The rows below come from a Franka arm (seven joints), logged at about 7 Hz.
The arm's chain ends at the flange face. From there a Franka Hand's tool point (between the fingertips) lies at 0.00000 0.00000 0.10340 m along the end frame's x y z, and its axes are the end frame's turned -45 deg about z.
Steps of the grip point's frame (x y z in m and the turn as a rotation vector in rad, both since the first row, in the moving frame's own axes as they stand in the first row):
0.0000 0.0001 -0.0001 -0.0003 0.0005 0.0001
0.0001 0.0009 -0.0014 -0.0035 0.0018 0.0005
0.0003 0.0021 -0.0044 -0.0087 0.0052 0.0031
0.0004 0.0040 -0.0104 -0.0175 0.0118 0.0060
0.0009 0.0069 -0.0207 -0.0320 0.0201 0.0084
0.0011 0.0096 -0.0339 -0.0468 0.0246 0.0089
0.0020 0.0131 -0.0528 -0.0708 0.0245 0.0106
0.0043 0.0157 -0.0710 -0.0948 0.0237 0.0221
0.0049 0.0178 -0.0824 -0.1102 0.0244 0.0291
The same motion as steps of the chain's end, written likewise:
0.0000 0.0001 -0.0001 0.0001 0.0006 0.0001
0.0003 0.0004 -0.0014 -0.0012 0.0037 0.0005
0.0007 0.0010 -0.0044 -0.0025 0.0098 0.0031
0.0010 0.0021 -0.0104 -0.0040 0.0207 0.0060
0.0017 0.0034 -0.0206 -0.0084 0.0368 0.0084
0.0024 0.0044 -0.0338 -0.0157 0.0505 0.0089
0.0037 0.0044 -0.0525 -0.0327 0.0674 0.0106
0.0055 0.0028 -0.0705 -0.0503 0.0838 0.0221
0.0063 0.0027 -0.0817 -0.0607 0.0952 0.0291

